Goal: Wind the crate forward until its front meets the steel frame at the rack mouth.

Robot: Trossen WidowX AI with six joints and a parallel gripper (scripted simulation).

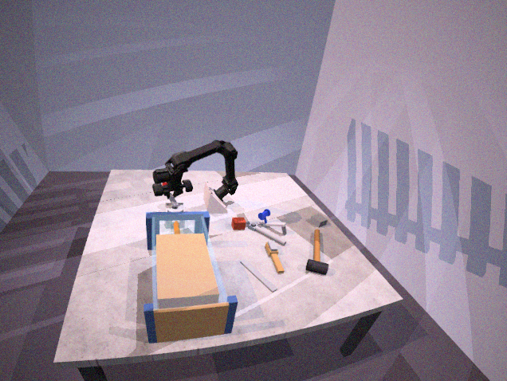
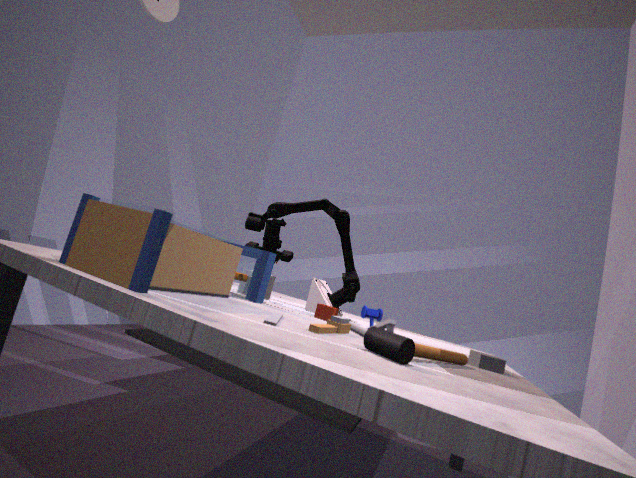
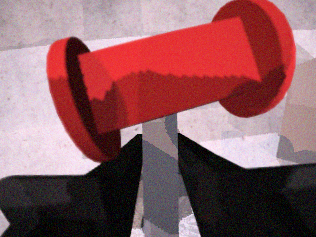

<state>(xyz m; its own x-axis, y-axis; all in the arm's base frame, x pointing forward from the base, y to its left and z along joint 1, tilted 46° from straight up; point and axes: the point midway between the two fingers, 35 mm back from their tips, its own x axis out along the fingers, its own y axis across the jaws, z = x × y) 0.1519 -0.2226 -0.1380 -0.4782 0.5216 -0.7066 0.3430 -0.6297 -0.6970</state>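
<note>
Now: gripper tip 20 mm past the red winch handle grip, 10 mm to the left of it and 50 mm below it. From my gripper tip the other things lie so: winch handle (10 mm ahead, 20 mm above); then pale winch body (60 mm ahead, 20 mm to the left, 70 mm below); then clear-panelled cubby (470 mm ahead, 60 mm to the left, 20 mm above).
</note>
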